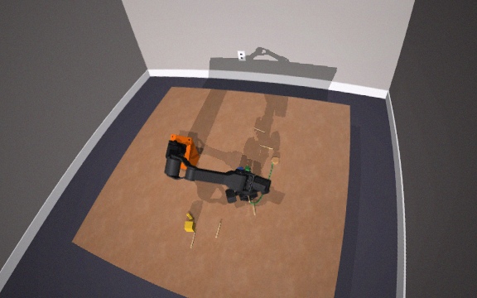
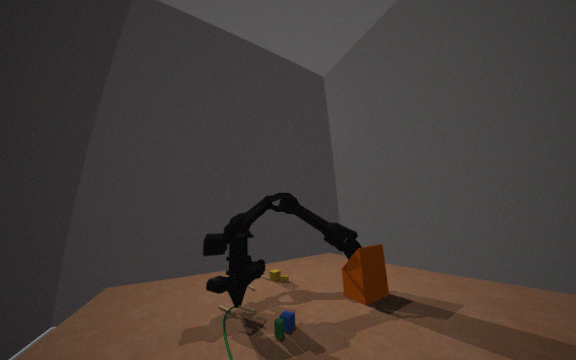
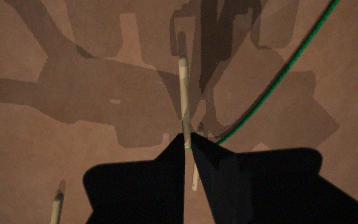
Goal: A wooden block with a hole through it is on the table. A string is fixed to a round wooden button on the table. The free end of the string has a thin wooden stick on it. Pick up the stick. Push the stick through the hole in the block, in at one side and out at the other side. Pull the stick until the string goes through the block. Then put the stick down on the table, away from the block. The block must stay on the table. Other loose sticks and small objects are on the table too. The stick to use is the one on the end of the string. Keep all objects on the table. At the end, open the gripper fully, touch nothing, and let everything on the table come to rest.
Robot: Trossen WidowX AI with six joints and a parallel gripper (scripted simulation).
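Now: the blue block 14 cm to the left of my gripper tip and 10 cm behind it. From my gripper tip the other things lie so: round wooden button (26 cm to the left, 4 cm ahead, 1 cm below); green cylinder (16 cm to the left, 7 cm behind); thin stick (1 cm to the left, 1 cm behind).
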